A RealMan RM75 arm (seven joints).
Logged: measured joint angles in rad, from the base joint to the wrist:
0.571, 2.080, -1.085, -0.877, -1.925, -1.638, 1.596
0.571, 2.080, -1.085, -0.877, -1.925, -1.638, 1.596
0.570, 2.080, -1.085, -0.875, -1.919, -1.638, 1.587
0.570, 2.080, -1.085, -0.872, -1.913, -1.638, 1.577
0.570, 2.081, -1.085, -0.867, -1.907, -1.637, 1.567
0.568, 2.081, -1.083, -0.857, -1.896, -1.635, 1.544
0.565, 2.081, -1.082, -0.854, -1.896, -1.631, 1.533
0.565, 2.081, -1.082, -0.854, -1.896, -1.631, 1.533
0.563, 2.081, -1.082, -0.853, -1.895, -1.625, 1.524
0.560, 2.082, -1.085, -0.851, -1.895, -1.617, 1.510
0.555, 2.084, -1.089, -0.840, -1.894, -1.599, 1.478
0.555, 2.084, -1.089, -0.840, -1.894, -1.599, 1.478
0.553, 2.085, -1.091, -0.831, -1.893, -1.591, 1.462
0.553, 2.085, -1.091, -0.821, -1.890, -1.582, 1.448
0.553, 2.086, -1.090, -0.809, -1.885, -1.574, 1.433
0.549, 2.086, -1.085, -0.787, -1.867, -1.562, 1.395
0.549, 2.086, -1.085, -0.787, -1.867, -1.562, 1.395
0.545, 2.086, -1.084, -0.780, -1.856, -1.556, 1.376
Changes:
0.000, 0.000, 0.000, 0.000, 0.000, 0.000, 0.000
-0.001, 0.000, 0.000, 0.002, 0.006, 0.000, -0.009
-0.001, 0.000, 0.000, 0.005, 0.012, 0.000, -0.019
-0.001, 0.001, 0.000, 0.010, 0.018, 0.001, -0.029
-0.003, 0.001, 0.002, 0.020, 0.029, 0.003, -0.052
-0.006, 0.001, 0.003, 0.023, 0.029, 0.007, -0.063
-0.006, 0.001, 0.003, 0.023, 0.029, 0.007, -0.063
-0.008, 0.001, 0.003, 0.024, 0.030, 0.013, -0.072
-0.011, 0.002, 0.000, 0.026, 0.030, 0.021, -0.086
-0.016, 0.004, -0.004, 0.037, 0.031, 0.039, -0.118
-0.016, 0.004, -0.004, 0.037, 0.031, 0.039, -0.118
-0.018, 0.005, -0.006, 0.046, 0.032, 0.047, -0.134
-0.018, 0.005, -0.006, 0.056, 0.035, 0.056, -0.148
-0.018, 0.006, -0.005, 0.068, 0.040, 0.064, -0.163
-0.022, 0.006, 0.000, 0.090, 0.058, 0.076, -0.201
-0.022, 0.006, 0.000, 0.090, 0.058, 0.076, -0.201
-0.026, 0.006, 0.001, 0.097, 0.069, 0.082, -0.220

